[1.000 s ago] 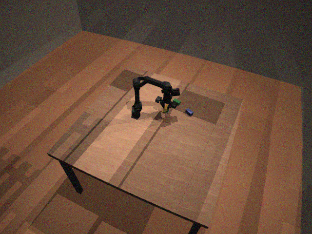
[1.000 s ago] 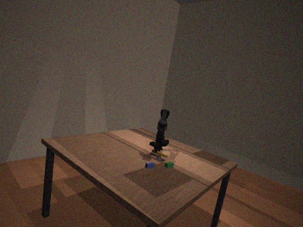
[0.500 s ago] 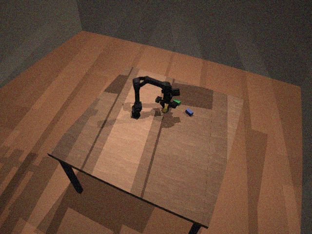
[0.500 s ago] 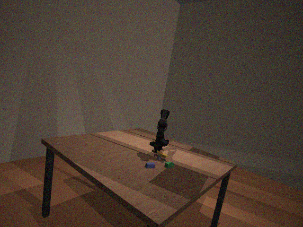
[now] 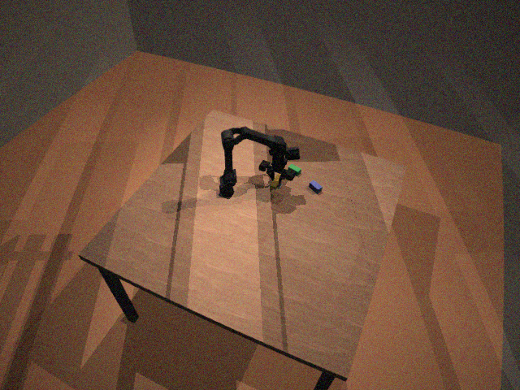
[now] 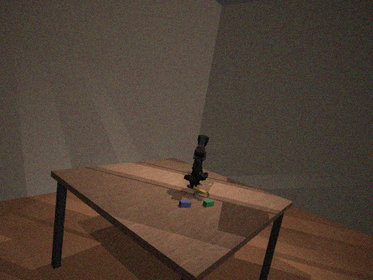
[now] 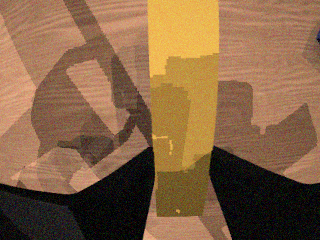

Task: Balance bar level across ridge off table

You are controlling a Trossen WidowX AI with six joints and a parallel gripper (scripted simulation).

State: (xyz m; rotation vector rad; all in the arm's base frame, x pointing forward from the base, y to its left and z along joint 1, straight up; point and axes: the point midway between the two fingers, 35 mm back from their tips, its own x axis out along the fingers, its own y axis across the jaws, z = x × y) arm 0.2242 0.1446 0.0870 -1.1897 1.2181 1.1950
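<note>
Now: gripper tip 30 mm to the right of the yellow bar. Round my gripper tip: blue block (190 mm ahead, 90 mm to the left, 40 mm below); then green block (40 mm ahead, 160 mm to the left, 40 mm below).
</note>
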